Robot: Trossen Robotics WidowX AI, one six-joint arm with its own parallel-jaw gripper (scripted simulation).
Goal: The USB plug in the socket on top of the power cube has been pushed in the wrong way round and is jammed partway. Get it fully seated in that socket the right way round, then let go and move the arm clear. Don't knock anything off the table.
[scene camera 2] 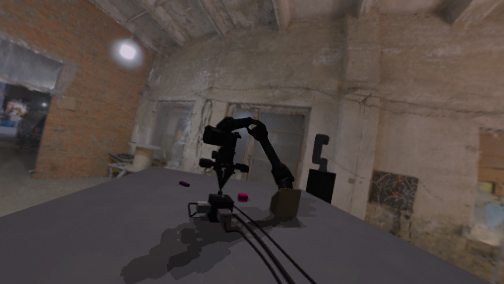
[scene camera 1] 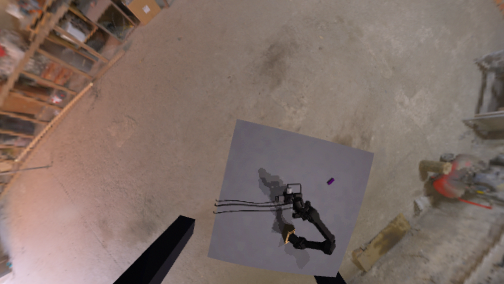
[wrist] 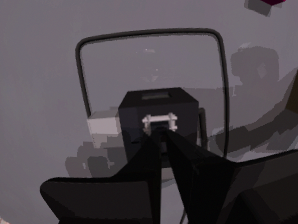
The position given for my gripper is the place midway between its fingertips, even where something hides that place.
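My gripper [scene camera 2: 220, 187], also [wrist: 162, 135].
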